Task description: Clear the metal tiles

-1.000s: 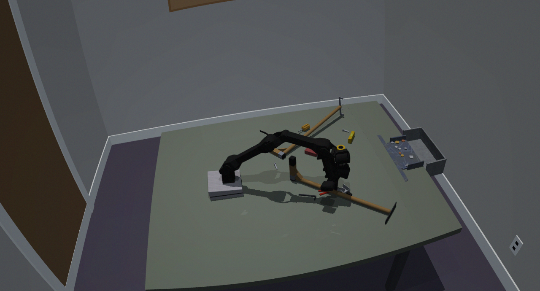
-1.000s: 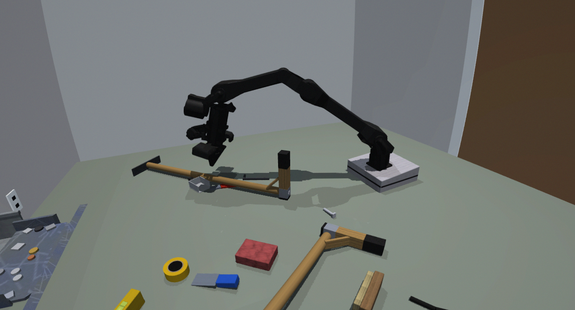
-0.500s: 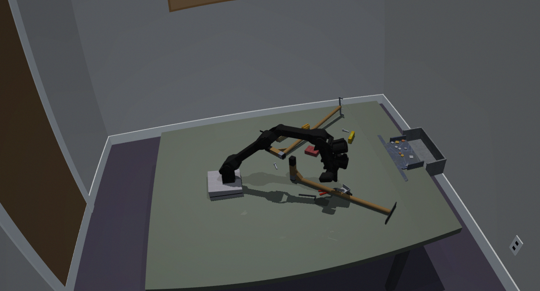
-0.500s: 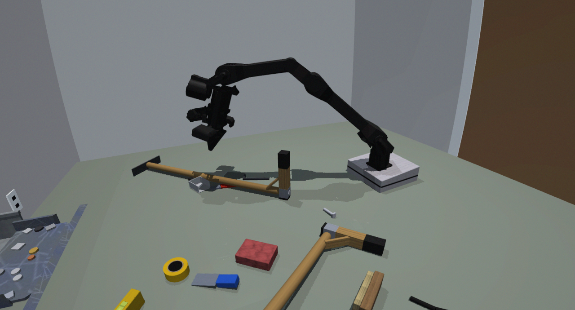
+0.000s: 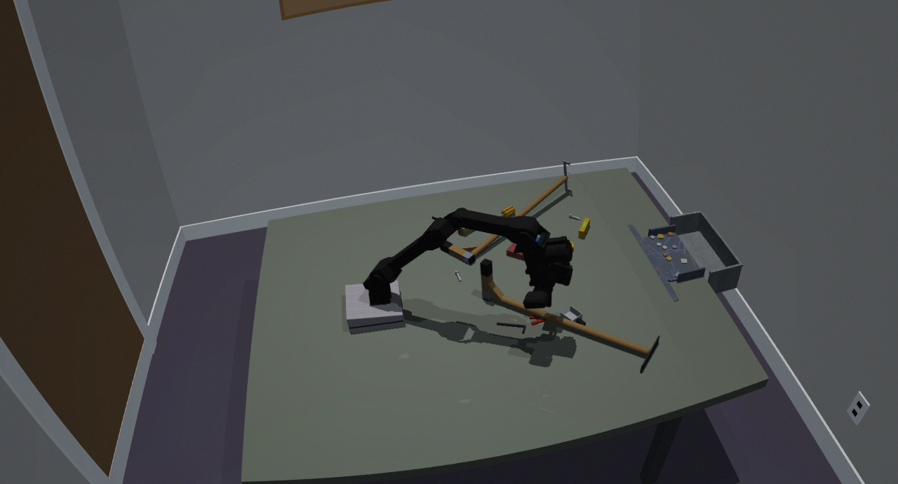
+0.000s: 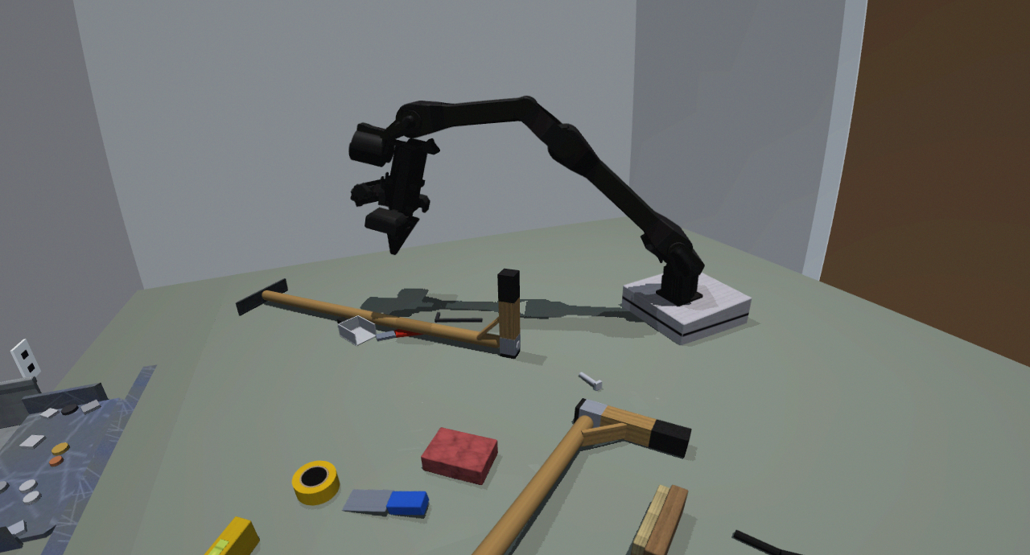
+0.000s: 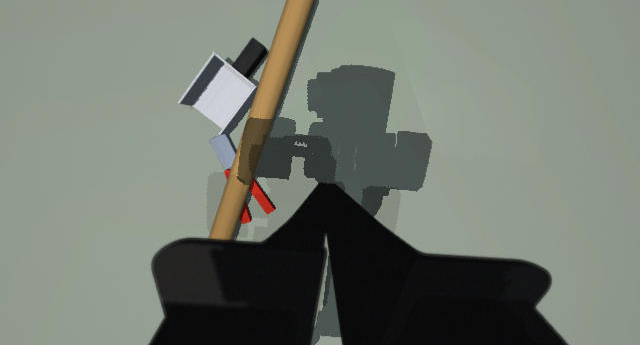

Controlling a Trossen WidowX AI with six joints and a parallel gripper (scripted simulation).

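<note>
My gripper tip is now 60 mm short of the long scraper, 30 mm to the right of it and 60 mm above it. From my gripper tip the other things lie so: hex key: 80 mm behind, 70 mm to the left, 120 mm below; then metal bracket: 100 mm ahead, 40 mm to the left, 120 mm below; then red block: 20 mm ahead, 420 mm to the left, 110 mm below.
</note>
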